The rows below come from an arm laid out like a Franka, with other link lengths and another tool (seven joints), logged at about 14 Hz.
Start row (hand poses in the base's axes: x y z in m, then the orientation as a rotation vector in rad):
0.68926, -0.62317, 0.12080, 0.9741, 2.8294, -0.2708
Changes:
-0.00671, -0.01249, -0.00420, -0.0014, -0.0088, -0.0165
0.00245, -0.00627, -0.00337, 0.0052, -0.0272, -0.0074
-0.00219, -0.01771, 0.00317, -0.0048, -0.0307, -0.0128
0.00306, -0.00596, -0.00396, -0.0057, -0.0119, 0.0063
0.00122, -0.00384, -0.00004, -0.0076, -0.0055, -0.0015
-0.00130, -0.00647, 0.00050, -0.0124, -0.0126, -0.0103
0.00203, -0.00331, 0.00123, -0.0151, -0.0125, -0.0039
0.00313, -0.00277, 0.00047, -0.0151, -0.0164, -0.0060
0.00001, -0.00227, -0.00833, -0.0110, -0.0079, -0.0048
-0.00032, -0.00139, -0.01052, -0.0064, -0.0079, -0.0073
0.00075, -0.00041, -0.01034, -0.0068, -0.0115, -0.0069
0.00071, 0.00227, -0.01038, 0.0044, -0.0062, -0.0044
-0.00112, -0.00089, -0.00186, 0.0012, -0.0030, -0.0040
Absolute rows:
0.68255, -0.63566, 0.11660, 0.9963, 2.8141, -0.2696
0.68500, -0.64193, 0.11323, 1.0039, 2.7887, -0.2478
0.68281, -0.65964, 0.11640, 1.0161, 2.7537, -0.2386
0.68587, -0.66560, 0.11244, 1.0040, 2.7436, -0.2385
0.68709, -0.66944, 0.11240, 1.0033, 2.7350, -0.2459
0.68579, -0.67591, 0.11290, 1.0125, 2.7143, -0.2571
0.68782, -0.67922, 0.11413, 1.0120, 2.6954, -0.2706
0.69095, -0.68199, 0.11460, 1.0138, 2.6721, -0.2821
0.69096, -0.68426, 0.10627, 1.0161, 2.6585, -0.2928
0.69064, -0.68565, 0.09575, 1.0231, 2.6457, -0.2980
0.69139, -0.68606, 0.08541, 1.0290, 2.6297, -0.3015
0.69210, -0.68379, 0.07503, 1.0356, 2.6241, -0.2932
0.69098, -0.68468, 0.07317, 1.0410, 2.6202, -0.2908

